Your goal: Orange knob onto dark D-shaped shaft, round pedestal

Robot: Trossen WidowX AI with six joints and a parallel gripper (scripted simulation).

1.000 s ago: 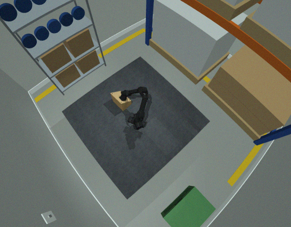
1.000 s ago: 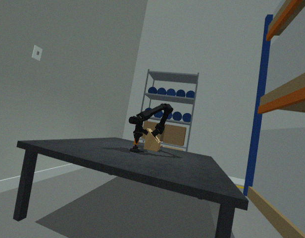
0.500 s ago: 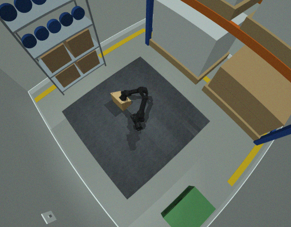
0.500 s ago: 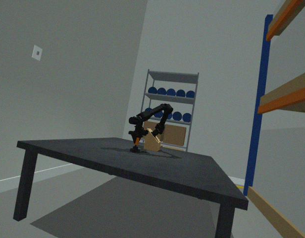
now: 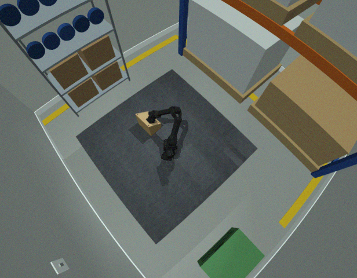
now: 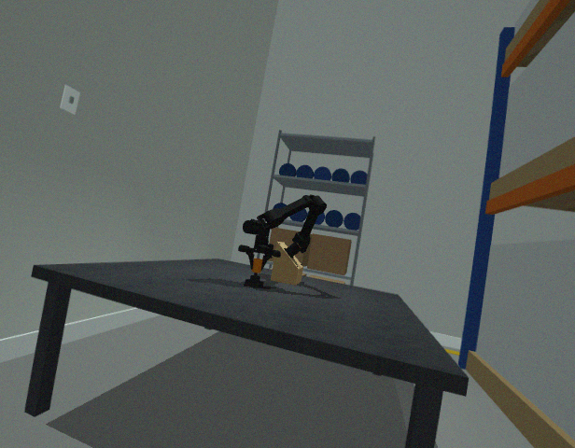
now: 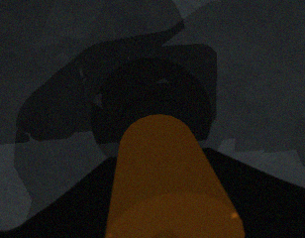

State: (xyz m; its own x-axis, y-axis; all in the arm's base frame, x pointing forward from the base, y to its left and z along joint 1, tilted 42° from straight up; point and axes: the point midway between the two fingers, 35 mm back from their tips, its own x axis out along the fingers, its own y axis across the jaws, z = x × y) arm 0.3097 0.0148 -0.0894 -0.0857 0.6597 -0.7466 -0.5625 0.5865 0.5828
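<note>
Right now my gripper tip is 20 mm below the orange knob. From my gripper tip the other things lie so: dark round pedestal 40 mm below.
</note>
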